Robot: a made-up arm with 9 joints.
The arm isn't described. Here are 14 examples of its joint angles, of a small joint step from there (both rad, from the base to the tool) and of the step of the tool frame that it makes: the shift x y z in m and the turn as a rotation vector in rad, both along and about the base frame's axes.
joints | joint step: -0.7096 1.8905 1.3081 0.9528 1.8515 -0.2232 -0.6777 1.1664 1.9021 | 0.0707 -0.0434 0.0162 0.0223 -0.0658 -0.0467 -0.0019 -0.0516 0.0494
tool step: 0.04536 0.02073 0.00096 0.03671 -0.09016 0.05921
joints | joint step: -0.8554 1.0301 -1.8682 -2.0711 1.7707 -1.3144 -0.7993 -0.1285 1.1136 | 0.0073 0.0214 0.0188 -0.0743 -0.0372 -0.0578 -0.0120 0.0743 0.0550
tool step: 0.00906 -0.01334 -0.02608 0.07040 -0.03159 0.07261
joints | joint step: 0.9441 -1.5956 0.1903 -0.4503 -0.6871 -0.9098 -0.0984 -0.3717 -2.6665 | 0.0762 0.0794 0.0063 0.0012 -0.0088 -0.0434 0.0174 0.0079 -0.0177
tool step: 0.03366 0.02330 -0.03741 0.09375 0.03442 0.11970
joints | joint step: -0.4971 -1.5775 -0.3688 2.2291 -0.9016 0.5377 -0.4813 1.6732 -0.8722 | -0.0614 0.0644 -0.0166 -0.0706 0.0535 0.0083 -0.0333 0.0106 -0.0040
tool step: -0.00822 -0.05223 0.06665 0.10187 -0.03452 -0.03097
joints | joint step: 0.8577 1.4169 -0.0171 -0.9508 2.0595 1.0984 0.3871 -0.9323 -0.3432 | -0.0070 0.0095 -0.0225 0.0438 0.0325 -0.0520 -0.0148 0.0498 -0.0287
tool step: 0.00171 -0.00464 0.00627 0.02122 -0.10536 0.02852
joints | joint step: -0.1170 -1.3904 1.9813 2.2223 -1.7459 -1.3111 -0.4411 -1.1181 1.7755 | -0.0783 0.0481 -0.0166 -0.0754 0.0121 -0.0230 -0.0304 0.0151 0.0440
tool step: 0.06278 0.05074 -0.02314 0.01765 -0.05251 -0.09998
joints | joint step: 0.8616 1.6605 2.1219 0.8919 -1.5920 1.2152 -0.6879 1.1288 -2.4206 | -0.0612 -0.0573 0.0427 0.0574 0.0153 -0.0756 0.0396 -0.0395 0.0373
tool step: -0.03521 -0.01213 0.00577 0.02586 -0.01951 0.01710
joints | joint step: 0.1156 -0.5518 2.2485 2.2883 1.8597 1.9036 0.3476 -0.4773 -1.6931 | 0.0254 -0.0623 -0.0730 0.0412 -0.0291 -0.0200 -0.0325 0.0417 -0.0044
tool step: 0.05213 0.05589 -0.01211 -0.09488 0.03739 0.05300
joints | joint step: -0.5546 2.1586 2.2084 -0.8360 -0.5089 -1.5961 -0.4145 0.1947 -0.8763 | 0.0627 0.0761 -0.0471 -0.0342 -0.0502 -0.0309 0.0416 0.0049 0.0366
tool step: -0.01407 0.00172 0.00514 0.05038 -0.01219 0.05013
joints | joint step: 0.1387 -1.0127 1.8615 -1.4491 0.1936 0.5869 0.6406 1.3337 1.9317 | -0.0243 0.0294 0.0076 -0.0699 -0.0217 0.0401 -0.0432 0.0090 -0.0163
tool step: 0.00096 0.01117 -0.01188 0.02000 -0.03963 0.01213
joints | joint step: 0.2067 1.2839 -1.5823 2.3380 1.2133 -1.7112 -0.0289 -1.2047 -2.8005 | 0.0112 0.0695 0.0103 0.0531 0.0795 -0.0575 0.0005 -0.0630 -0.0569
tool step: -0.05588 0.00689 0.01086 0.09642 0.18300 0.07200
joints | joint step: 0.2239 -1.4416 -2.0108 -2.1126 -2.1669 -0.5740 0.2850 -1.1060 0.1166 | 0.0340 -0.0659 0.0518 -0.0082 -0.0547 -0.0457 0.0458 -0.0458 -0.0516
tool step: 0.01726 -0.01953 0.02478 0.00170 -0.11536 0.03295
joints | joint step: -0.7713 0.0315 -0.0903 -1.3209 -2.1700 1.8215 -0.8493 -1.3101 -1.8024 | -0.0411 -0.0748 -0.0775 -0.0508 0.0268 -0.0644 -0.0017 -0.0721 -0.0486
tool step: -0.03458 -0.06203 -0.02647 -0.02934 0.13147 -0.08296
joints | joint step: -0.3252 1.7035 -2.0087 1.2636 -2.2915 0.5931 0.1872 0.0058 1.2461 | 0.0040 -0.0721 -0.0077 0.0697 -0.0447 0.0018 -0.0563 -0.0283 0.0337
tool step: -0.02074 0.02951 0.10273 -0.08869 0.10166 -0.09853
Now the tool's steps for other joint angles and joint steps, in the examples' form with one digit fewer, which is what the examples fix.
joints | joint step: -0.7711 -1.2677 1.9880 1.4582 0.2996 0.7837 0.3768 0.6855 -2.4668 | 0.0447 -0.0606 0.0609 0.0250 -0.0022 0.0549 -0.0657 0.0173 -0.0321
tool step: 0.0047 -0.0364 -0.0011 0.0324 0.0160 0.0321
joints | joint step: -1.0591 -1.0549 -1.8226 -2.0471 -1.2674 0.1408 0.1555 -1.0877 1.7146 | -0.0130 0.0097 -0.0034 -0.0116 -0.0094 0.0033 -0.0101 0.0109 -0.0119
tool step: 0.0022 0.0109 -0.0068 0.0234 0.0089 -0.0318
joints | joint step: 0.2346 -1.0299 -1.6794 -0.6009 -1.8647 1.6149 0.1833 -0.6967 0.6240 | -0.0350 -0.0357 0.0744 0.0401 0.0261 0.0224 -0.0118 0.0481 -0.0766
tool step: -0.0291 -0.0033 0.0159 -0.0951 -0.0825 0.0086
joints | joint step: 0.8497 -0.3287 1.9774 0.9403 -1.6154 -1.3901 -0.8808 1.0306 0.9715 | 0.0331 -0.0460 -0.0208 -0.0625 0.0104 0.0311 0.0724 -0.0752 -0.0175
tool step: 0.0127 -0.0140 -0.0809 -0.1576 -0.0690 0.0542
